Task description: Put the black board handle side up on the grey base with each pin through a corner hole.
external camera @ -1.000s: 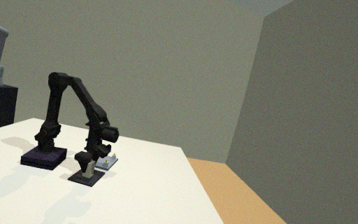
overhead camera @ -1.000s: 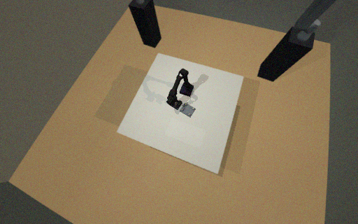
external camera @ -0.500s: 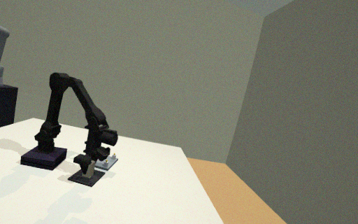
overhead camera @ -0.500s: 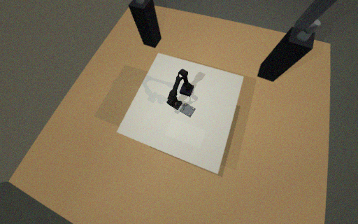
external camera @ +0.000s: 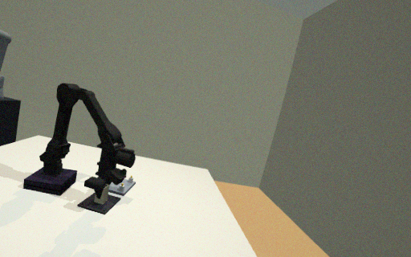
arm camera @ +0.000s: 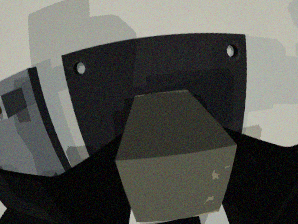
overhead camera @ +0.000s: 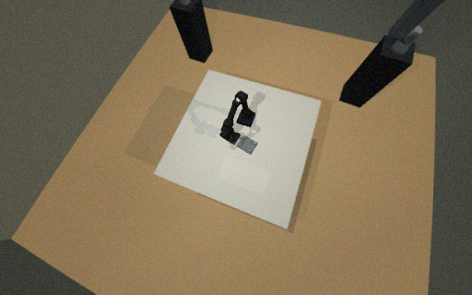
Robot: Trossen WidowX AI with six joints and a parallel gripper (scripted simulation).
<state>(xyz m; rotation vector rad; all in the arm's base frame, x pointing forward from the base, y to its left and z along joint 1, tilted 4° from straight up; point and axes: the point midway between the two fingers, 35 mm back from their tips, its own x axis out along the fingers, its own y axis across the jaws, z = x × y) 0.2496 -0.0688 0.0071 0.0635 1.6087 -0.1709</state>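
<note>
Now: gripper tip 18 cm to the right of the grey base, 2 cm above it and 1 cm short of it. Also, from my gripper tip: flat black board (1 cm below).
</note>
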